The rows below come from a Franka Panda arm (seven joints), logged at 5 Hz.
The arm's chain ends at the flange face. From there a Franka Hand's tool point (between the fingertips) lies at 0.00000 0.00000 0.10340 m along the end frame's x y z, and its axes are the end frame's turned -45 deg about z.
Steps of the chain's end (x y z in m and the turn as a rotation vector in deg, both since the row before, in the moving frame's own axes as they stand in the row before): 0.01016 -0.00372 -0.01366 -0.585 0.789 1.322; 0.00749 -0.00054 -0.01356 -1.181 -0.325 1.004; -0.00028 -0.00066 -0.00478 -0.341 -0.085 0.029; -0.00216 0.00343 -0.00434 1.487 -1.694 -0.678
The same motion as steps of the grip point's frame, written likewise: 0.01005 0.00631 -0.01368 -0.972 0.144 1.322; 0.00375 0.00599 -0.01358 -0.605 -1.065 1.004; -0.00027 -0.00034 -0.00478 -0.181 -0.301 0.029; -0.00424 -0.00316 -0.00442 2.249 -0.146 -0.678
